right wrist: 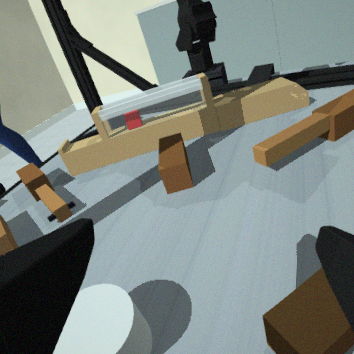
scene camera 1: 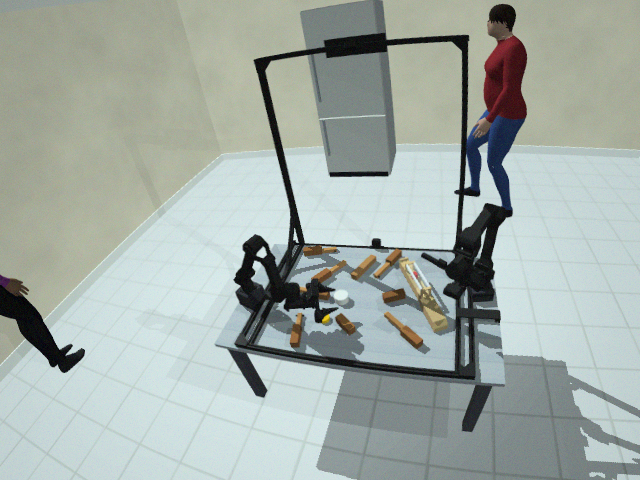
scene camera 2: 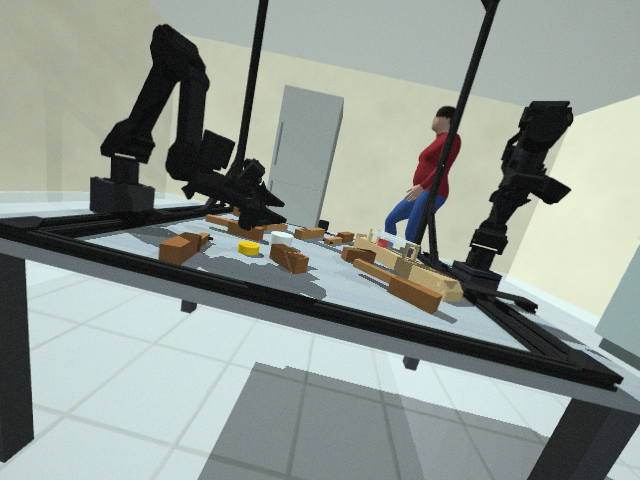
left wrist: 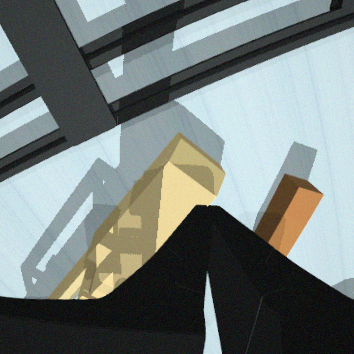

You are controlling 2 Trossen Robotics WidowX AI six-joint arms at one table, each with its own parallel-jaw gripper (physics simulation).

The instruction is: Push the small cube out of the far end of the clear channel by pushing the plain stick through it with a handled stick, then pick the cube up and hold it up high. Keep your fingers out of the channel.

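The small red cube point(scene camera 1: 415, 274) point(scene camera 2: 382, 242) point(right wrist: 133, 120) is inside the clear channel point(right wrist: 150, 97), which sits on a long pale wooden base point(scene camera 1: 437, 319) point(scene camera 2: 431, 281) point(left wrist: 187, 192) point(right wrist: 85, 160). I cannot make out the plain stick. A handled stick point(scene camera 1: 404, 330) point(scene camera 2: 398, 284) point(right wrist: 295, 137) lies beside the base; its end shows in the left wrist view. A second one point(scene camera 1: 387, 263) point(right wrist: 50, 197) has a dark crosspiece. My left gripper point(left wrist: 205, 216) is shut and empty above the base's sloped end. My right gripper point(scene camera 1: 334, 300) point(scene camera 2: 283, 212) point(right wrist: 207, 234) is open and empty over the table.
A white cylinder point(scene camera 1: 341, 297) point(scene camera 2: 281, 238) point(right wrist: 100, 320) and a yellow disc point(scene camera 1: 326, 318) point(scene camera 2: 248, 248) are near the right gripper. Brown blocks point(scene camera 1: 393, 295) point(scene camera 1: 345, 323) point(right wrist: 175, 165) and more brown pieces point(scene camera 1: 296, 330) point(scene camera 1: 330, 271) lie around. Black frame rails point(scene camera 1: 356, 361) border the table.
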